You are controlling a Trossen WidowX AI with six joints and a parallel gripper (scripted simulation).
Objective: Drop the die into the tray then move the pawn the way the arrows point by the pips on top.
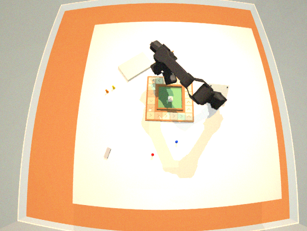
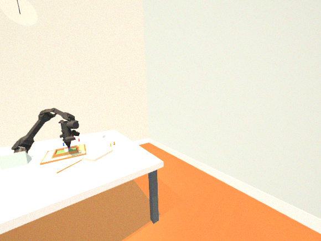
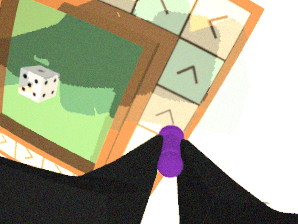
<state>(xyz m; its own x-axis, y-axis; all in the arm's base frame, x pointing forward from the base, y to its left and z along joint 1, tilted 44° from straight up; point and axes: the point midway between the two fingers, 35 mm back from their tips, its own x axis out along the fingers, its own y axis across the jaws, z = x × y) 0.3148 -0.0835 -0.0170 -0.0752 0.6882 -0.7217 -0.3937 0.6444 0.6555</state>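
Right now the white die is 40 mm behind my gripper tip, 120 mm to the left of it and 60 mm below it. The rest, counted from my gripper tip: green dice tray (40 mm behind, 110 mm to the left, 70 mm below); purple pawn (10 mm above); thin stick (30 mm ahead, 180 mm to the right, 80 mm below).
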